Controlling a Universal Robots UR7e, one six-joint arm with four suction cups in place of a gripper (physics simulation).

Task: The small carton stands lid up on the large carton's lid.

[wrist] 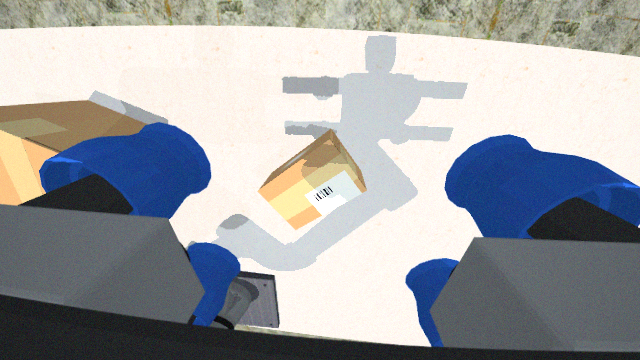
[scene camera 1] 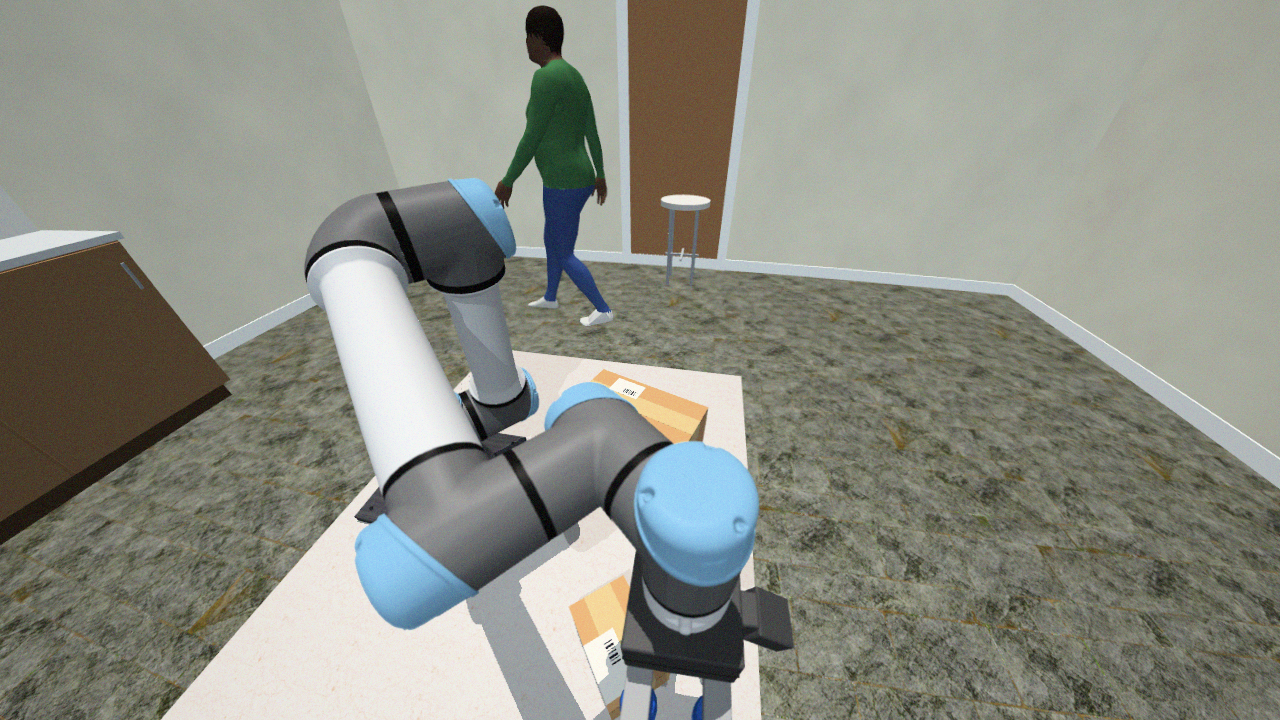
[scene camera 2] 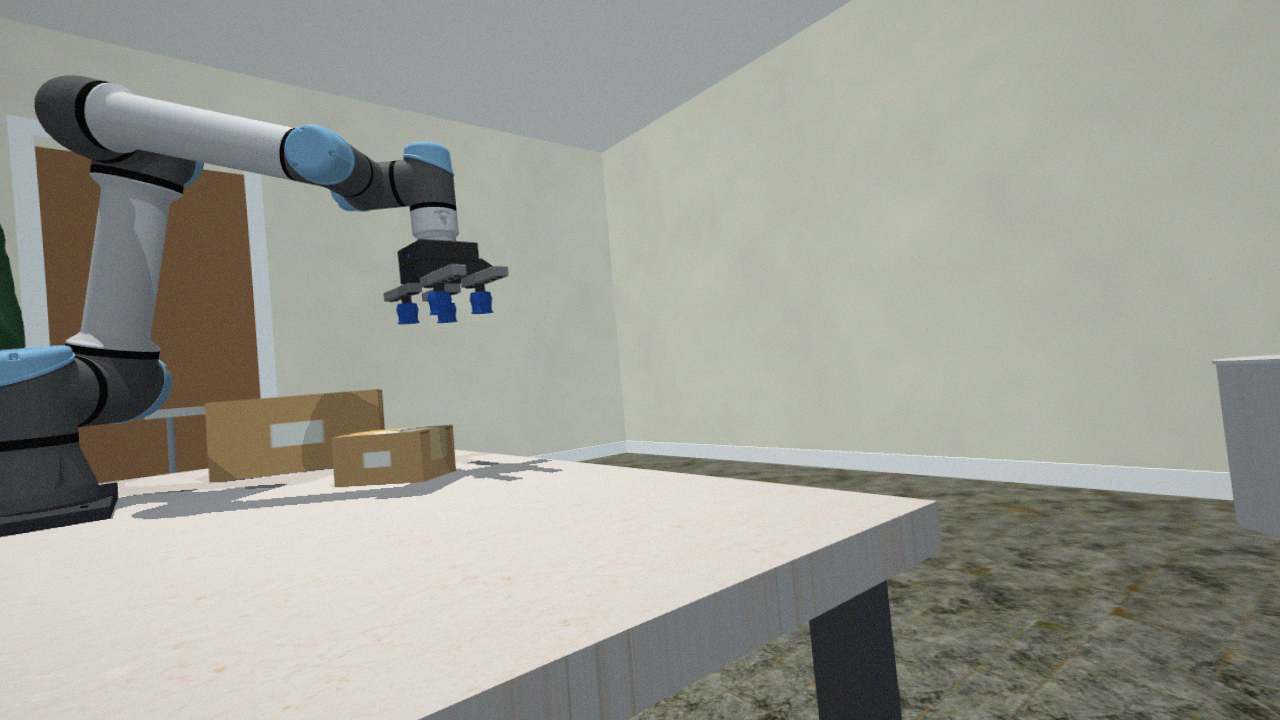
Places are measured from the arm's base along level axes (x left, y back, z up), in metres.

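Pixels of known places: hand, its tool point: (wrist: 322,229) (scene camera 2: 444,317); arm's base, origin of its link: (wrist: 227,294) (scene camera 2: 25,505).
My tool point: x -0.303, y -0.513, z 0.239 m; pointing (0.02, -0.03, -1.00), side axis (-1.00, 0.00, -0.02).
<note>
For each thing: its top centre in the pictures, then the offset to it from my tool point. Level surfaces: height alone.
- small carton, centre of its top: (wrist: 310,191) (scene camera 2: 394,430) (scene camera 1: 617,636) dx +0.031, dy +0.085, dz -0.182 m
- large carton, centre of its top: (scene camera 1: 637,404) (scene camera 2: 302,395) (wrist: 40,216) dx +0.473, dy +0.121, dz -0.107 m
- pale table, height of its surface: dz -0.261 m
The small carton (scene camera 1: 597,610) (scene camera 2: 384,459) (wrist: 287,202) stands on the table, its taped top with a barcode label facing up. The large carton (scene camera 1: 666,407) (scene camera 2: 255,438) (wrist: 80,117) stands apart from it, nearer the arm's base, with a taped, labelled top; the arm hides part of it in scene camera 1, and a blue cup covers part of it in the wrist view. Nothing stands on the visible part of its lid. My gripper (scene camera 1: 671,704) (scene camera 2: 444,307) is open, its four blue suction cups pointing down high above the table and touching nothing.
The pale table (scene camera 1: 295,644) (scene camera 2: 537,555) (wrist: 540,100) carries both cartons and the arm's base (scene camera 2: 44,483). A person in green (scene camera 1: 563,125) is on the floor beyond it, near a white stool (scene camera 1: 685,203). A brown cabinet (scene camera 1: 89,358) is at the left.
</note>
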